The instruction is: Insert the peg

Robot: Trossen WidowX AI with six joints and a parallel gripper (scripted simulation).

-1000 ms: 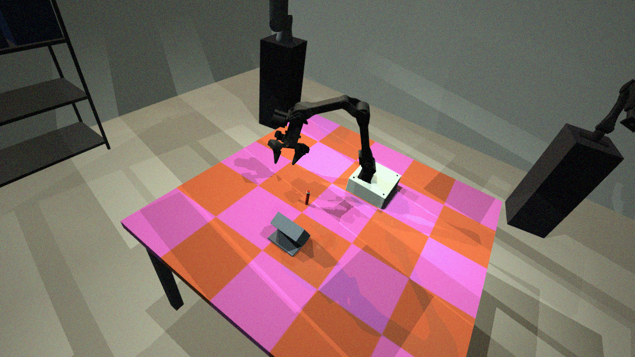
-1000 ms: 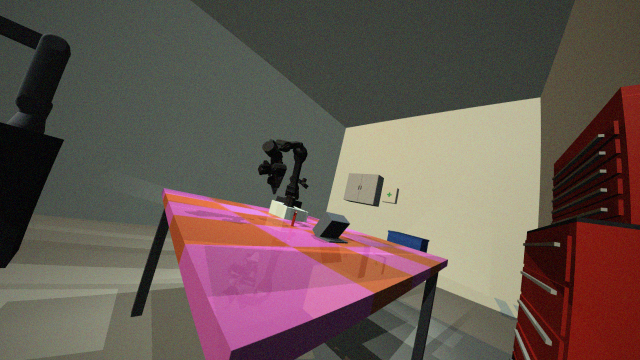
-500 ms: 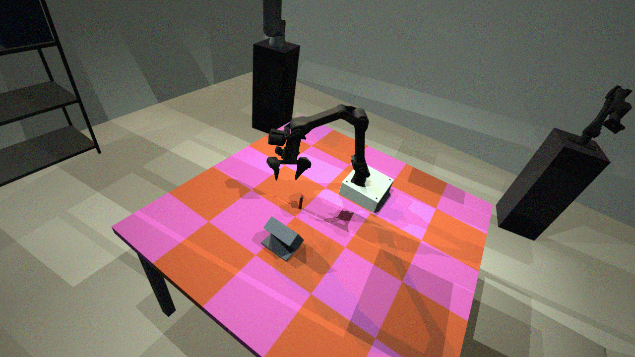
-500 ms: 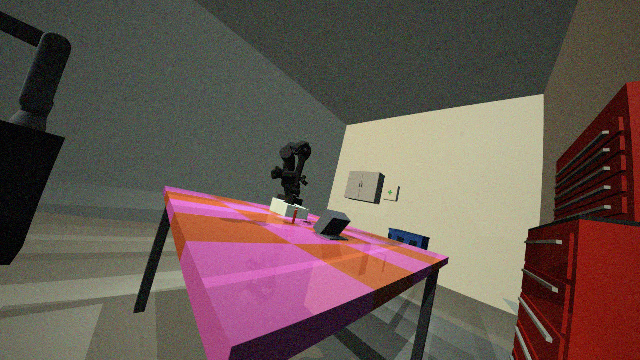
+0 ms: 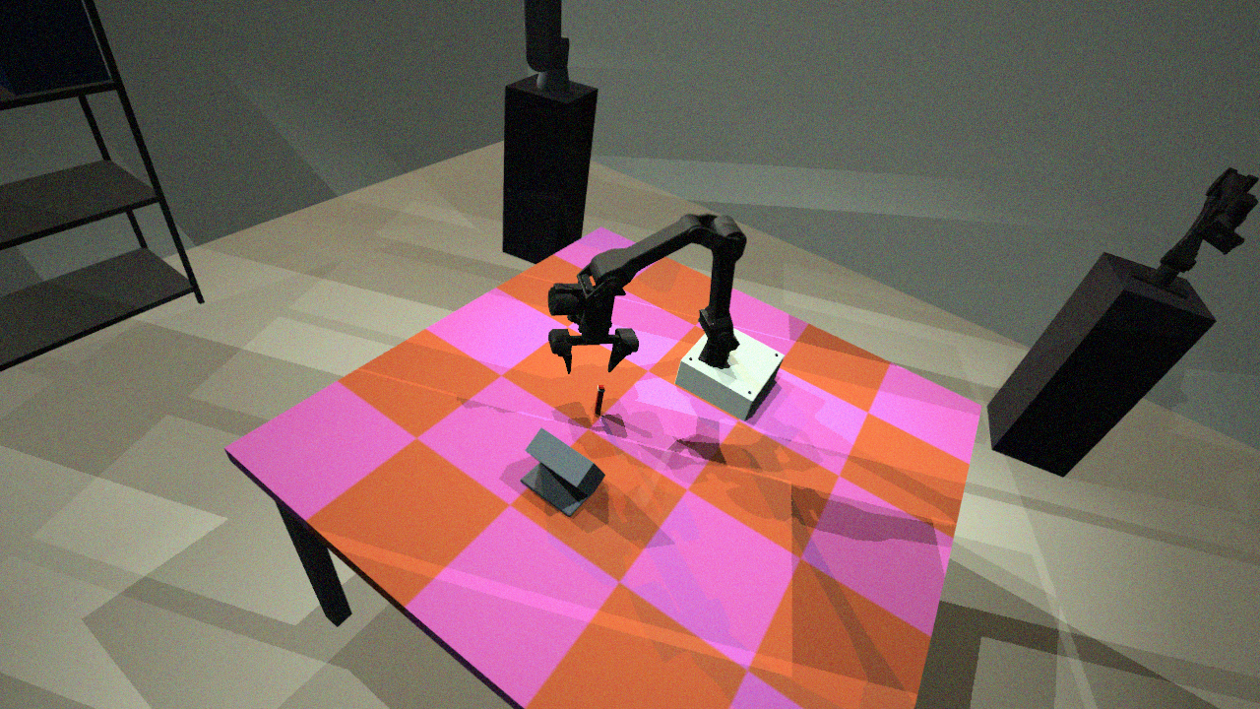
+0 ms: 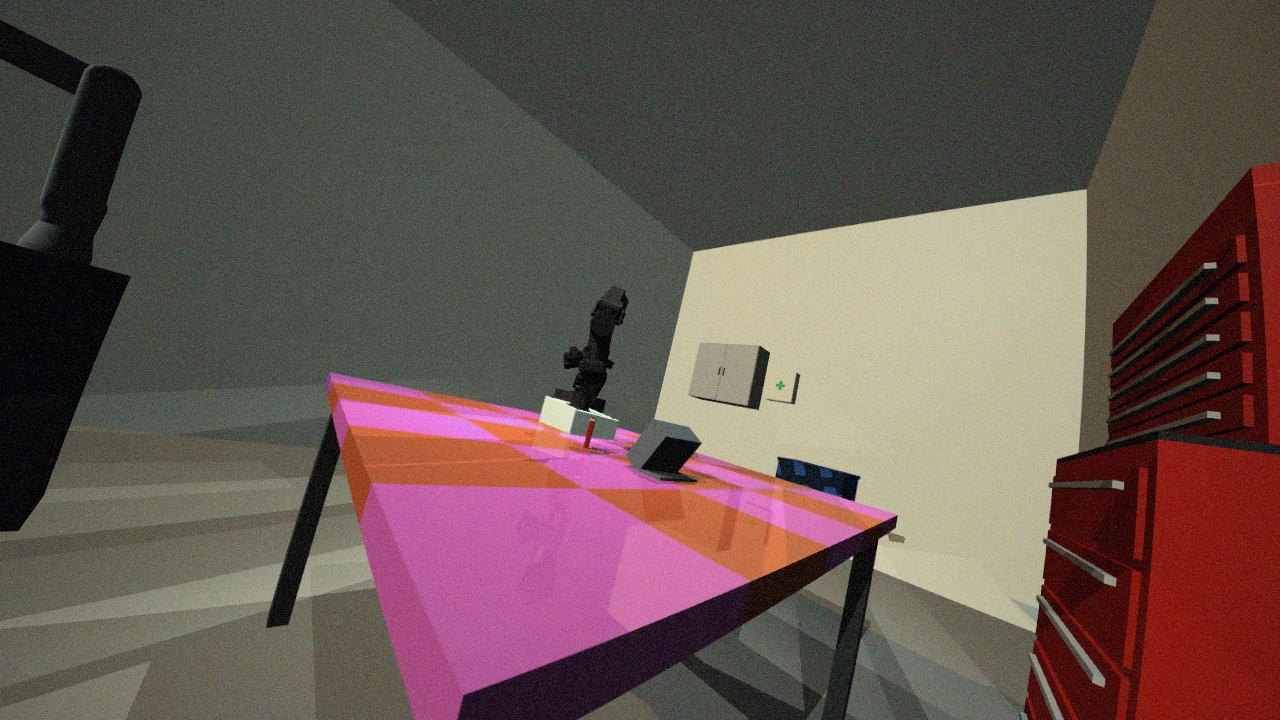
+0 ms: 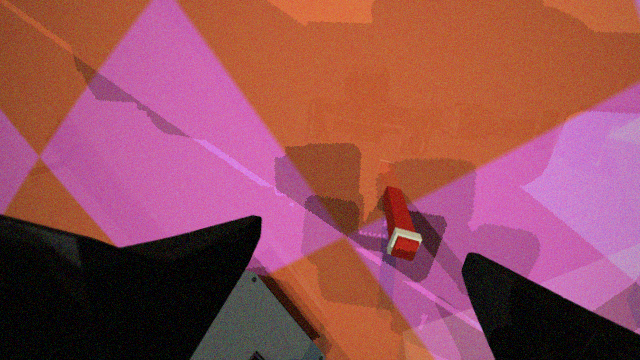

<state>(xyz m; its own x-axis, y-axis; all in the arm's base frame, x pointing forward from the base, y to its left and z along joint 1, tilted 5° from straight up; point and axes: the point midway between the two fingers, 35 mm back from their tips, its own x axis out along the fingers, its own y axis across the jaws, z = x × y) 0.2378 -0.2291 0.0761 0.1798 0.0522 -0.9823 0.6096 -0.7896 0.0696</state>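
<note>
Now: the red peg 50 mm below my gripper tip and 30 mm to the left of it. The rest, counted from my gripper tip: sloped panel: 210 mm ahead, 60 mm to the left, 60 mm below.
</note>
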